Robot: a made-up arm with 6 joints.
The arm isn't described. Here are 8 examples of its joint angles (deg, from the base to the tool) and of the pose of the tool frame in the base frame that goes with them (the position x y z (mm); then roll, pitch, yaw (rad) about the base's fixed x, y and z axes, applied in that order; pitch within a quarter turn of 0, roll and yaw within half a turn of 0).
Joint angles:
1: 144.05 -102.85 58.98 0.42 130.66 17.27
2: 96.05 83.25 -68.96 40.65 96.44 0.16
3: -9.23 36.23 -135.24 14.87 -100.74 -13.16
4: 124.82 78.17 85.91 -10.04 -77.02 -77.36
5: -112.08 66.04 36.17 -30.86 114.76 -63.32
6: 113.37 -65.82 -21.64 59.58 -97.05 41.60
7: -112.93 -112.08 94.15 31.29 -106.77 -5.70
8: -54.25 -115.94 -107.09 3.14 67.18 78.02
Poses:
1: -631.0 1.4 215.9 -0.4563 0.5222 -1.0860
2: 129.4 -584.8 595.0 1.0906 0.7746 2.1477
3: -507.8 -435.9 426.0 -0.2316 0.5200 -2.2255
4: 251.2 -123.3 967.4 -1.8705 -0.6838 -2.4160
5: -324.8 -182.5 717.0 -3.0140 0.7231 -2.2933
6: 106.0 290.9 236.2 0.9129 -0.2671 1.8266
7: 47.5 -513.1 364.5 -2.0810 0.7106 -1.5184
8: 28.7 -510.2 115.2 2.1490 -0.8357 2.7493
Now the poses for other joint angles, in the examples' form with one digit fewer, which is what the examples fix.
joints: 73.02 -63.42 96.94 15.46 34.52 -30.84
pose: 467 281 668 -1.652 -0.501 -2.532
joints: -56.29 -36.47 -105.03 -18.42 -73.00 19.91
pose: -164 -434 -230 1.878 0.117 -0.708
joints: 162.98 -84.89 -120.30 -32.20 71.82 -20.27
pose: -42 -118 -288 0.846 -1.049 -0.029
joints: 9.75 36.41 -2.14 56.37 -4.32 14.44
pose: -267 -761 208 0.724 -0.674 -0.032
